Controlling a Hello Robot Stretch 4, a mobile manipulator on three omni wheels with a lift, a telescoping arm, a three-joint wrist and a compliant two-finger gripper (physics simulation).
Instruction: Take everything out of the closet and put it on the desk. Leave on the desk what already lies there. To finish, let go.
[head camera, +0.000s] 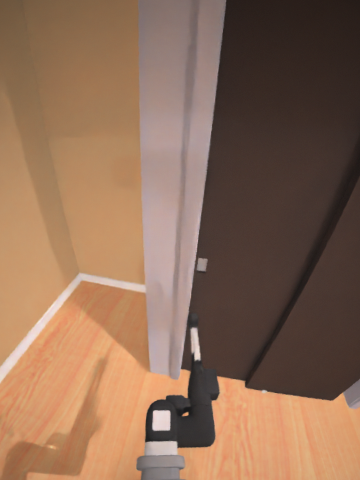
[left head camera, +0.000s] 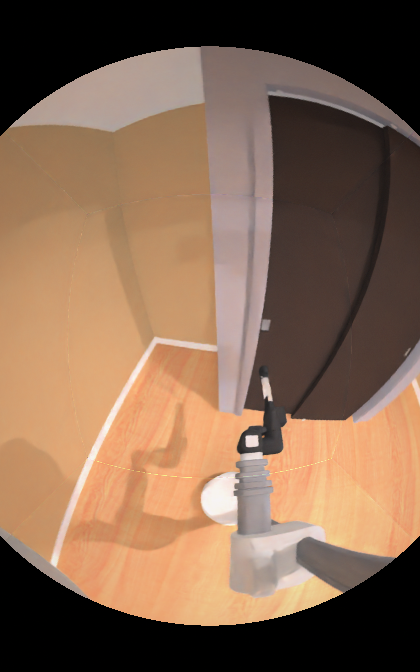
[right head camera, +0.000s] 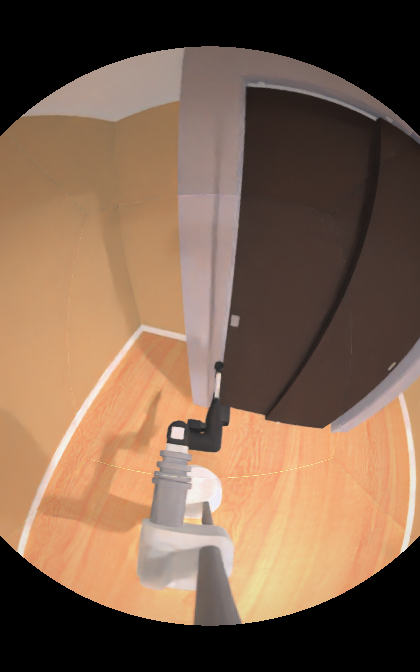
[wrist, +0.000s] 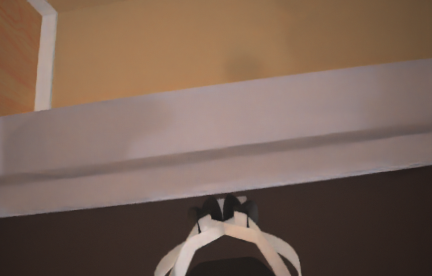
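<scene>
The closet is shut behind dark brown sliding doors; its contents are hidden. The left door has a small light grey handle near its left edge. The right door stands beside it. My gripper is shut and empty, its fingertips nearly together. In the wrist view the fingertips overlap the handle and partly hide it; whether they touch it I cannot tell. The desk does not show.
A pale door frame runs along the closet's left side, close to the fingertips. Tan walls meet in a corner at the left. A white round disc lies low beneath my arm, over the wood floor.
</scene>
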